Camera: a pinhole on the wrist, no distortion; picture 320 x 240 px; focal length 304.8 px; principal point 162.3 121.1 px. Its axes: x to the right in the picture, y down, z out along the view. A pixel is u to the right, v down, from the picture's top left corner.
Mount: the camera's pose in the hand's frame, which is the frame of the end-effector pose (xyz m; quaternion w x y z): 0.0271 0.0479 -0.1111 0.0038 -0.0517 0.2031 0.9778
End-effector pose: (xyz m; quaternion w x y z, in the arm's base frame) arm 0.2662 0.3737 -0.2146 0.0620 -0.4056 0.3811 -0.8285
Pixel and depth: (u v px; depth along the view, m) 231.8 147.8 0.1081
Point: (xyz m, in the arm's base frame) 0.2468 0.3263 -0.2800
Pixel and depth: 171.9 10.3 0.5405
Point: 0.4174 -0.0971 -0.4253
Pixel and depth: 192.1 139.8 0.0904
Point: 0.2242 0.3306 -0.2729
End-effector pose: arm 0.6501 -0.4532 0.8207 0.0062 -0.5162 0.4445 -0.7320
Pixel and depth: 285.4 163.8 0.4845
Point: 0.9298 -0.6751 0.5662
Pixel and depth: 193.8 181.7 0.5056
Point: 0.9092 -0.7588 0.6872
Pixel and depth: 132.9 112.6 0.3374
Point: 0.7013 -0.7075 0.7288
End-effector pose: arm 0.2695 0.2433 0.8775 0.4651 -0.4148 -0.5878 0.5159
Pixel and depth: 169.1 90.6 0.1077
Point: 0.2840 0.2734 0.7800
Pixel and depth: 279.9 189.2 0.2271
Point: 0.1845 0.1495 0.7740
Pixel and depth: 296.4 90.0 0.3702
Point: 0.1194 0.0633 0.6246
